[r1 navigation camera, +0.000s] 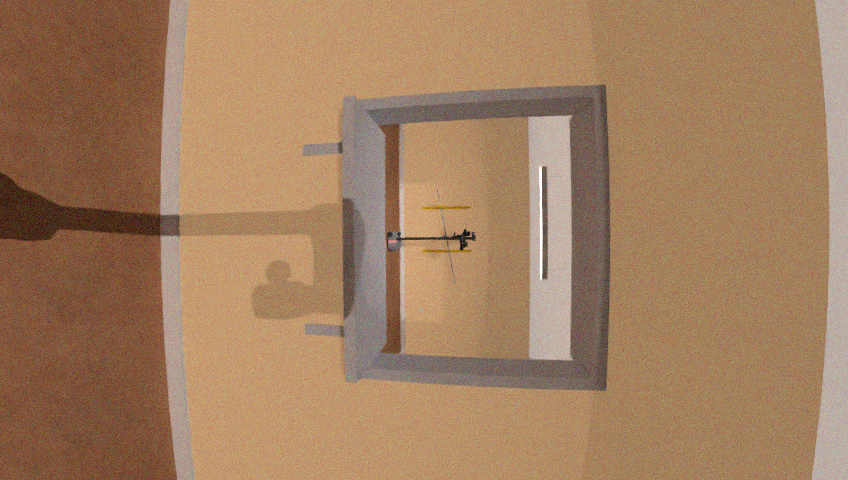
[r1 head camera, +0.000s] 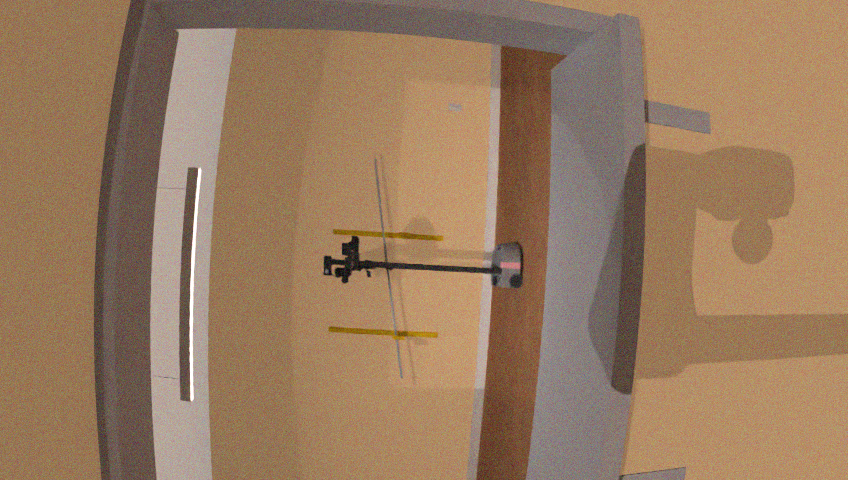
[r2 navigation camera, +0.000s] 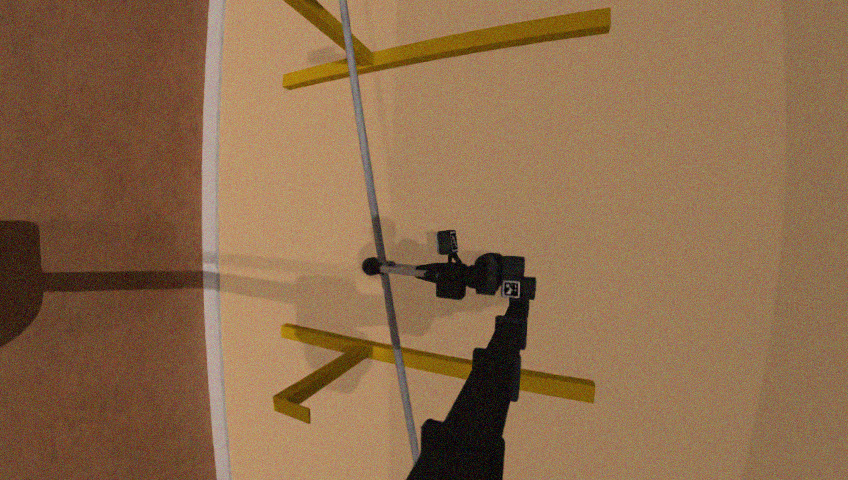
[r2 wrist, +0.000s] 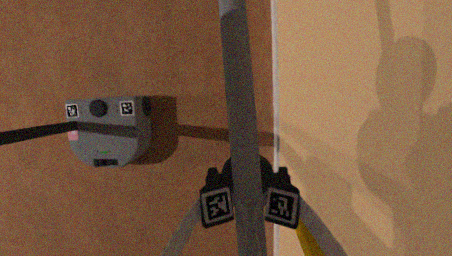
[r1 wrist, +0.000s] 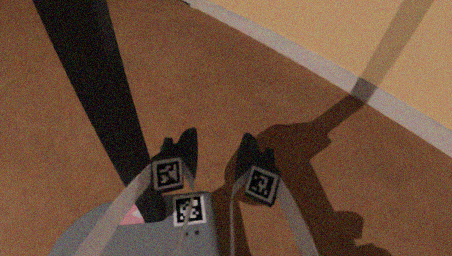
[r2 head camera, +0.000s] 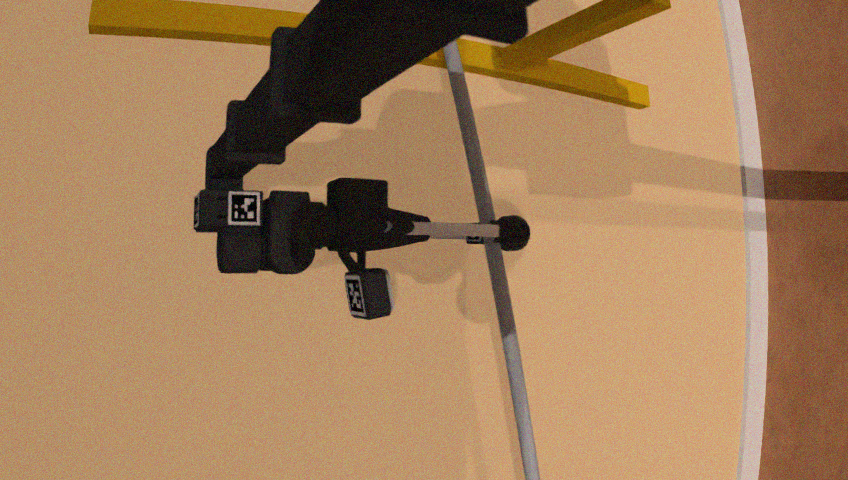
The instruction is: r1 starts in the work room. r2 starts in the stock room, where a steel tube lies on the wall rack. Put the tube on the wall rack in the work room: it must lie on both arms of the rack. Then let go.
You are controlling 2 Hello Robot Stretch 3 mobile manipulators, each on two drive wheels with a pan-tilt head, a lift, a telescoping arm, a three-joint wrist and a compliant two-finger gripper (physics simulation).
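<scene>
The grey steel tube (r1 head camera: 390, 291) (r2 head camera: 518, 380) (r2 navigation camera: 364, 142) (r2 wrist: 235, 75) slants across the yellow stock-room rack (r1 head camera: 357, 330) (r2 head camera: 178, 17) (r2 navigation camera: 487, 40). r2's gripper (r2 head camera: 498, 231) (r2 navigation camera: 380, 268) (r2 wrist: 249, 200) is shut on the tube, between the two uprights. In the r2 navigation camera view the tube passes above the nearer rack arm (r2 navigation camera: 324, 375); at the farther arm (r2 navigation camera: 324, 23) it crosses in front, and contact is unclear. r1's gripper (r1 wrist: 218, 145) is open and empty above the brown floor beside r1's base. The work-room rack cannot be made out.
A grey-framed wall opening (r1 head camera: 586, 196) (r1 navigation camera: 364, 178) shows the stock room and r2 (r1 head camera: 440, 268) (r1 navigation camera: 425, 238), side-on. Two short brackets (r1 head camera: 678, 117) (r1 navigation camera: 323, 149) are on the wall below it. r1's base (r1 wrist: 150, 240) and mast (r1 wrist: 95, 85) are close to its gripper.
</scene>
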